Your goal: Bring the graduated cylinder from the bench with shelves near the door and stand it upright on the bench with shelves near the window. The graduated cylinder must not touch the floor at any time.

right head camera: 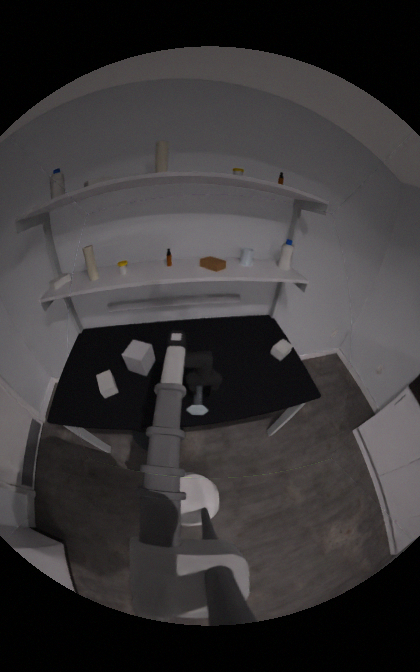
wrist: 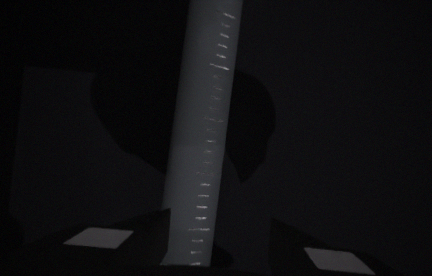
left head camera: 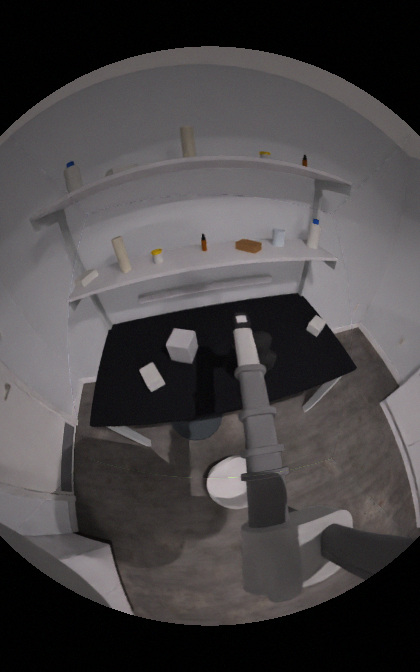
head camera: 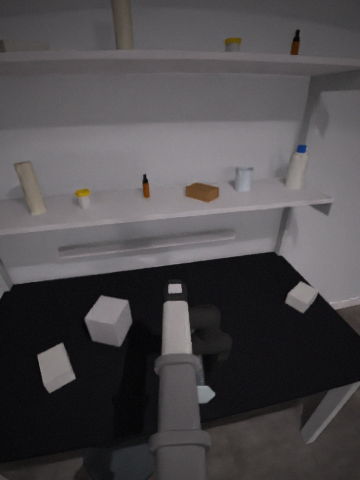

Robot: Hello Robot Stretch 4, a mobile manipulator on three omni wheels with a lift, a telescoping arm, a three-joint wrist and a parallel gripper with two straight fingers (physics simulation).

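Places are measured from the robot's base along level axes (x ahead, y left, z up), in millimetres.
Pixels of known places: gripper, fingertip midpoint: (wrist: 218, 233) (head camera: 205, 366).
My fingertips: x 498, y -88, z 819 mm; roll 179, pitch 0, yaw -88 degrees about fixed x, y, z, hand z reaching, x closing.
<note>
Behind a point stands the place of what it marks.
The graduated cylinder (wrist: 200, 130) {z 790, x 559, y -67 mm} is a clear bluish tube with white marks. It runs from top to bottom of the wrist view, leaning slightly there. Its pale hexagonal base (head camera: 205, 394) {z 783, x 432, y -80 mm} (right head camera: 197, 410) shows near the front edge of the black bench top (head camera: 250, 280) {z 734, x 983, y -388 mm} (left head camera: 280, 310) (right head camera: 250, 335); it appears to stand upright. My gripper (wrist: 218, 233) {z 819, x 498, y -88 mm} is open. In the wrist view the tube's lower part is in the gap between the fingers, closer to the left finger, with a gap to the right one. In the head views the dark wrist and arm hide the tube's upper part.
A white cube (head camera: 108, 321) {z 864, x 651, y 240 mm} and a white block (head camera: 56, 367) {z 792, x 528, y 400 mm} lie left of the arm; another block (head camera: 301, 296) {z 793, x 799, y -552 mm} lies at right. Two shelves (head camera: 115, 212) {z 1191, x 858, y 203 mm} (left head camera: 215, 162) above hold bottles, jars and a brown box (head camera: 202, 192) {z 1226, x 943, y -118 mm}. A round white stool seat (right head camera: 205, 500) is below the arm.
</note>
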